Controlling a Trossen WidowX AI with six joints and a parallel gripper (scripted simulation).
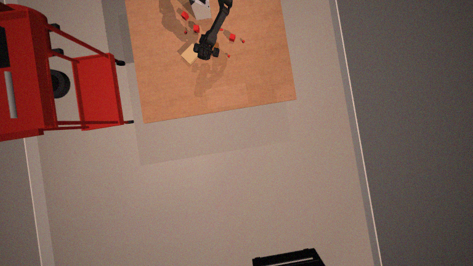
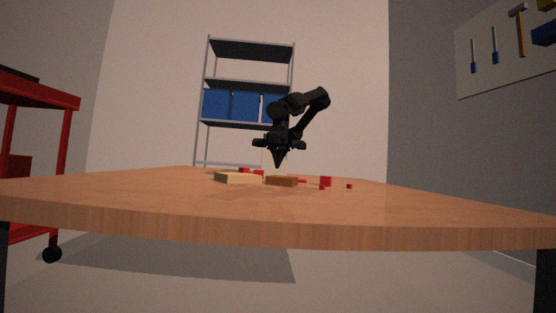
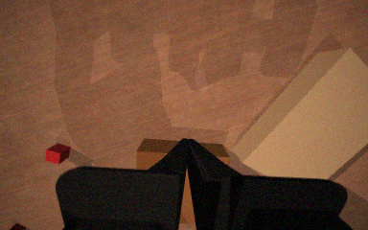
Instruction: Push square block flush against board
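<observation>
Right now the square block is 8 cm behind my gripper tip, 5 cm below it and 2 cm to the left of it. Round my gripper tip: pale board: 14 cm to the right, 5 cm below, 4 cm behind; then red rod: 24 cm behind, 9 cm to the left, 6 cm below.
</observation>
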